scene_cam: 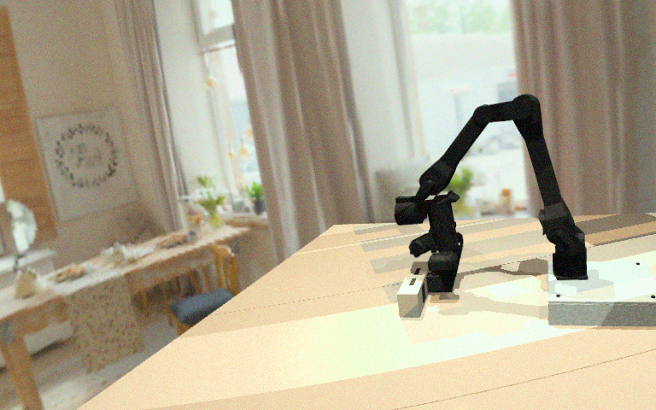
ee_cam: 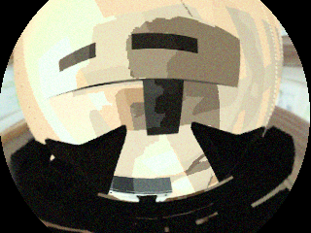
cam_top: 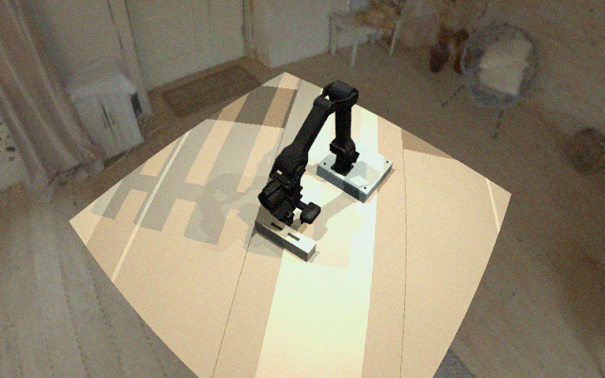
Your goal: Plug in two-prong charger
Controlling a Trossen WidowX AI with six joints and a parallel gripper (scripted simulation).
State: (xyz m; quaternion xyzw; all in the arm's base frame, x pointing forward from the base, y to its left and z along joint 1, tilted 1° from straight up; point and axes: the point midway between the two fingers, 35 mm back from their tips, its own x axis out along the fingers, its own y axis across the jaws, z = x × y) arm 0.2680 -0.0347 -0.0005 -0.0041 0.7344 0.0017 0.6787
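Right now the black two-prong charger is 50 mm ahead of my gripper tip and 10 mm above it.
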